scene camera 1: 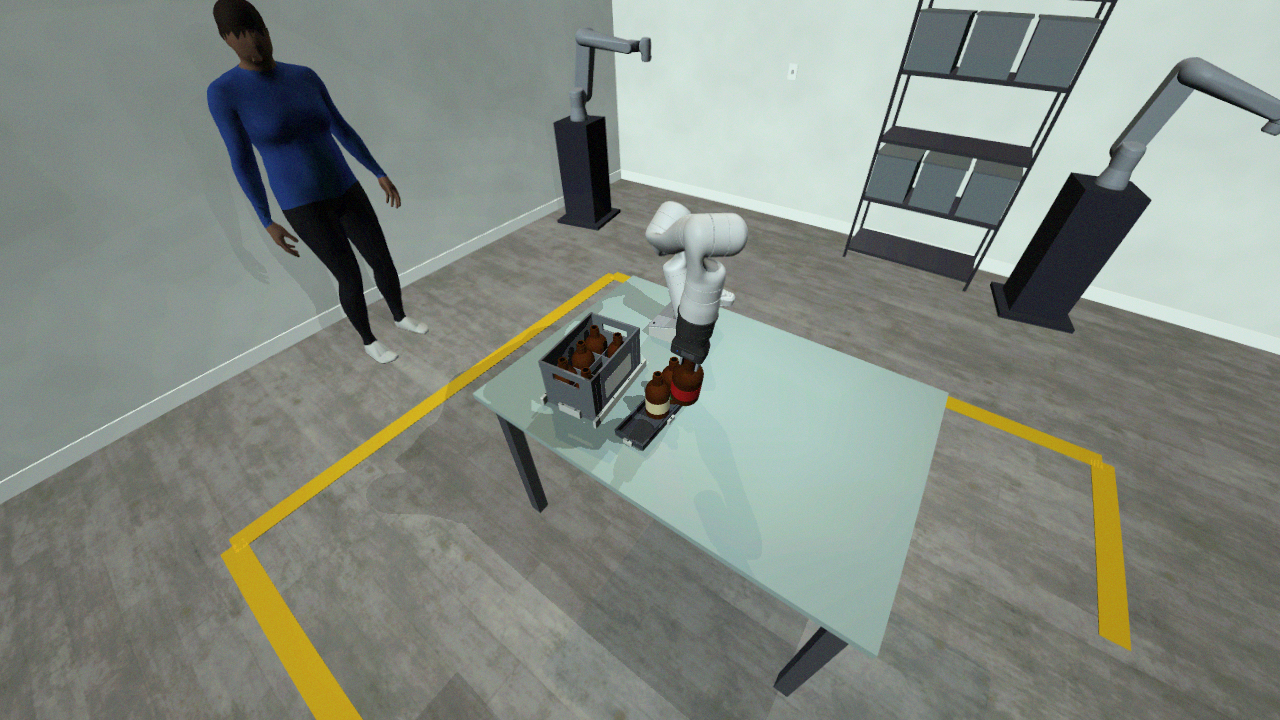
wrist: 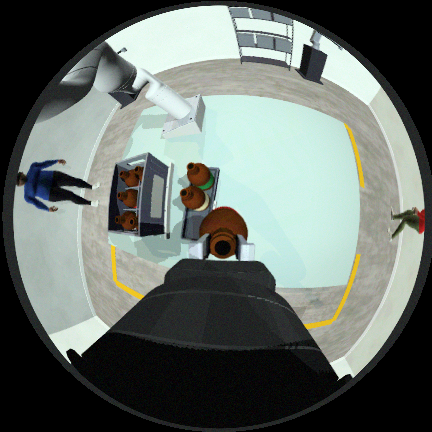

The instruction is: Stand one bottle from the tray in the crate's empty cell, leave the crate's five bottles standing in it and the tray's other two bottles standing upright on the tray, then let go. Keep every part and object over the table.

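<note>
My gripper is shut on the neck of a brown bottle with a red label. The bottle hangs roughly upright above the table, beside the tray on the side away from the crate. The dark tray carries an upright cream-label bottle and an upright green-label bottle, partly hidden in the scene view. The grey crate holds brown bottles: two in each end row, one in the middle row. Its wall hides the cell floors.
A light rail runs along the crate's tray side, between crate and tray. The arm's base stands on the table behind the tray. A person in blue stands off the table, on the crate's side.
</note>
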